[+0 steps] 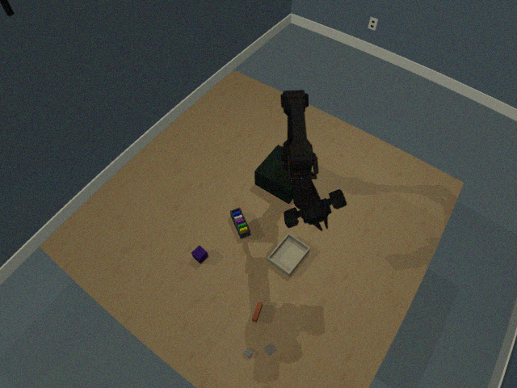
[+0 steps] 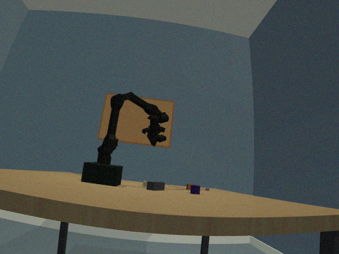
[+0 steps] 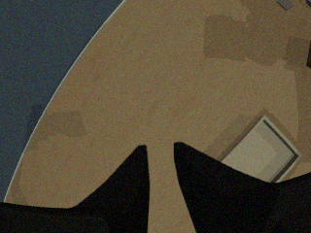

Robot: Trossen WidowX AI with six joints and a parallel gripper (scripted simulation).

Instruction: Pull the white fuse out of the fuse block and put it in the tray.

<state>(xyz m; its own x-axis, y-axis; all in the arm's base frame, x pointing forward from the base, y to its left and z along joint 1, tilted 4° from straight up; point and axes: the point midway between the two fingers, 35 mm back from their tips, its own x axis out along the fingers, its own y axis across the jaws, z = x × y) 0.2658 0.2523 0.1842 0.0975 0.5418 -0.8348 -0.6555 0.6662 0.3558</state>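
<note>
Right now my gripper tip is 33 cm to the left of the white fuse, 24 cm above it and 1 cm short of it. Also, from my gripper tip: white tray (27 cm below, 9 cm to the right, 3 cm ahead).
</note>
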